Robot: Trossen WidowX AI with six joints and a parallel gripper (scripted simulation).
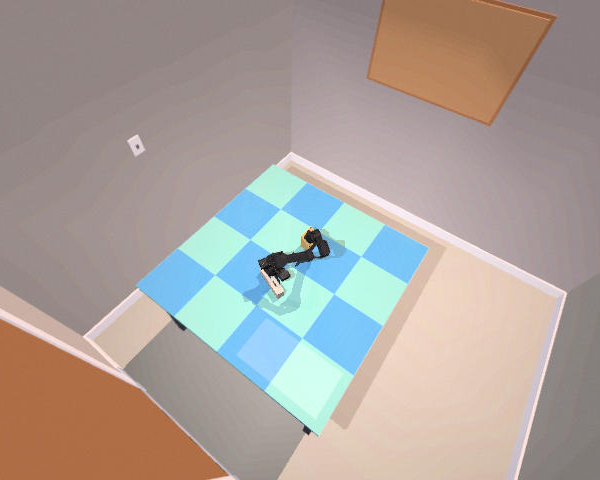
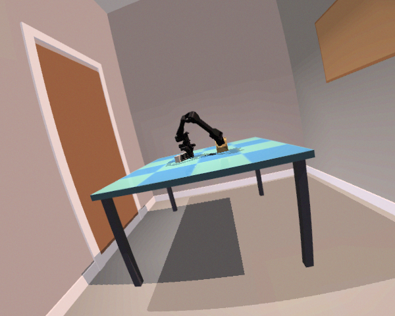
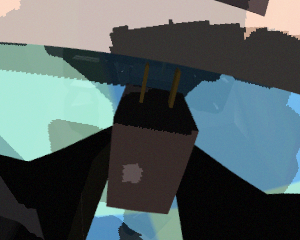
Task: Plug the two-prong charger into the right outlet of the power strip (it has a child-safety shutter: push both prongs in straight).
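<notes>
My gripper tip is 20 mm short of the two-prong charger, 10 mm to the left of it and 10 mm below it.
</notes>
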